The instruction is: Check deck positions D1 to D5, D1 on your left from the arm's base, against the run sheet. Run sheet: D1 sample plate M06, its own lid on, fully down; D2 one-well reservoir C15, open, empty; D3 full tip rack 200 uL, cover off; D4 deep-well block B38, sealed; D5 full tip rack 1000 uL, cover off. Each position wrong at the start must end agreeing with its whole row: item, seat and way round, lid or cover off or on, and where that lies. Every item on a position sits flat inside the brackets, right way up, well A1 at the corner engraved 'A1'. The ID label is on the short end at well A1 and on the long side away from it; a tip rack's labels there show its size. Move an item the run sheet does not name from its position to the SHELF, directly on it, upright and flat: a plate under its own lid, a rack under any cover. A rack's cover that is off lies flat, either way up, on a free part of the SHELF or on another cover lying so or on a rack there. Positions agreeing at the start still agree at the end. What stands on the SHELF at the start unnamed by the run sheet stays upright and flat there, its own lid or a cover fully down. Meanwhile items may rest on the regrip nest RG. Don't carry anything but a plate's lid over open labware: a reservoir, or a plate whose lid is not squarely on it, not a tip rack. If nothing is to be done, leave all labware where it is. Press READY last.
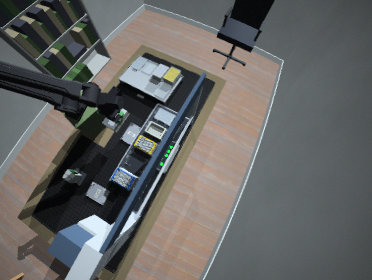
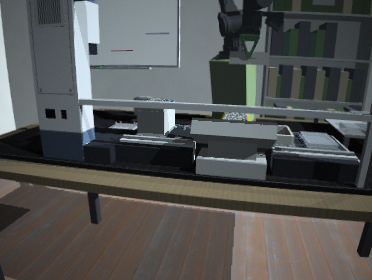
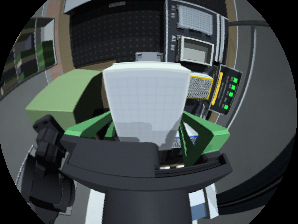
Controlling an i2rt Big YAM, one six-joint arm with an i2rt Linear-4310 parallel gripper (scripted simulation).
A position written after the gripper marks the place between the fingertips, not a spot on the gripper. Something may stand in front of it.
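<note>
The gripper [image 3: 146, 112] is visible, and so is a grey shelf [image 1: 135, 78].
</note>
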